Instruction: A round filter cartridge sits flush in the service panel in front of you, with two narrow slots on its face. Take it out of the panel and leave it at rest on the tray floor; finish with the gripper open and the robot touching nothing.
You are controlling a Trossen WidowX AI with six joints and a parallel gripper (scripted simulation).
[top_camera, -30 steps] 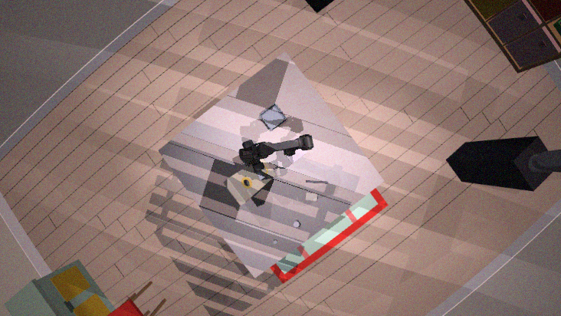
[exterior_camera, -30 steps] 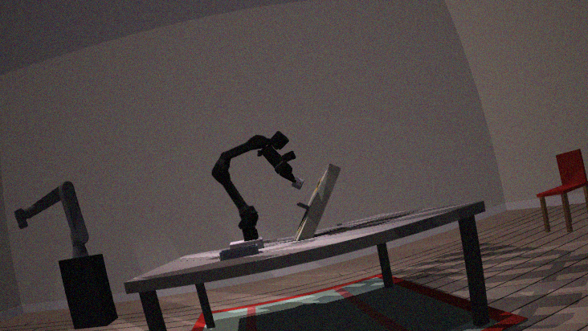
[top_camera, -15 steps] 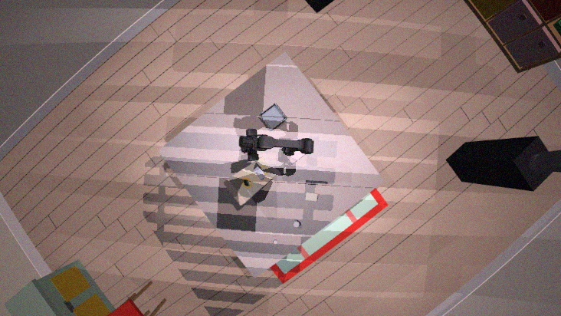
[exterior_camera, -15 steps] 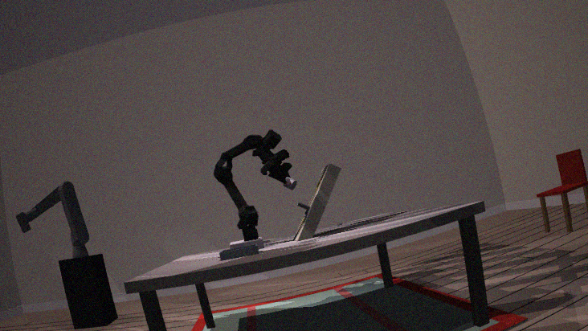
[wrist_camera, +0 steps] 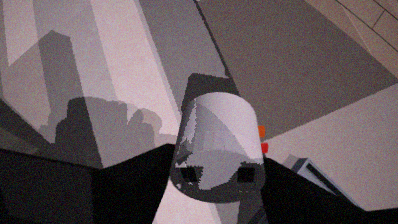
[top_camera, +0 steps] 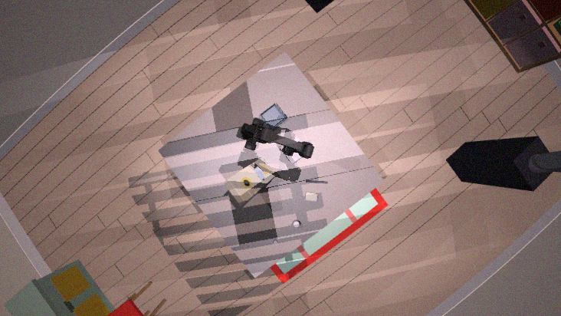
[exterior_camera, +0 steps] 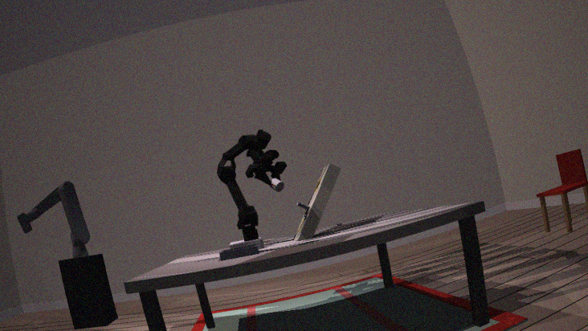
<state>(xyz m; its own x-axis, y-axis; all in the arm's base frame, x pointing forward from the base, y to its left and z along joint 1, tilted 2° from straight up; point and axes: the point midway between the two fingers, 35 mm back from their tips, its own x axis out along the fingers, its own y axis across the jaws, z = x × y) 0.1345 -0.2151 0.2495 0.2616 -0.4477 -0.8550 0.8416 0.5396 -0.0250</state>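
My gripper tip is now 250 mm above the blue-grey square tray, 210 mm past it and 40 mm to the left of it. From my gripper tip the other things lie so: beige service panel 230 mm to the left, 190 mm ahead, 110 mm below; then pale block 620 mm to the left, 250 mm below, 40 mm behind; then round grey filter cartridge right at my gripper tip.
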